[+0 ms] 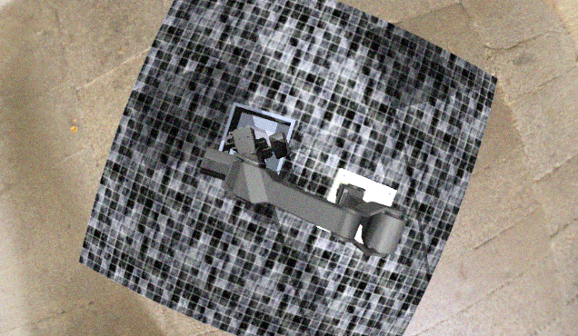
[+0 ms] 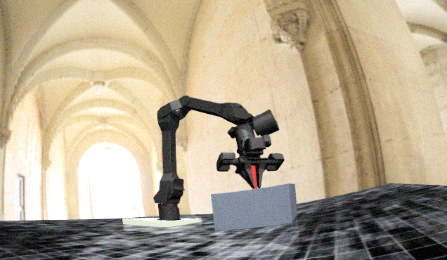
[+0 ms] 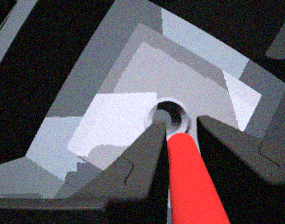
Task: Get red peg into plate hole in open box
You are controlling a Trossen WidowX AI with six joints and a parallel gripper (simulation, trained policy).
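Right now the red peg is 20 mm to the left of my gripper tip, 20 mm above it and 10 mm behind it. Also, from my gripper tip: grey-blue box (80 mm below); plate (60 mm below).
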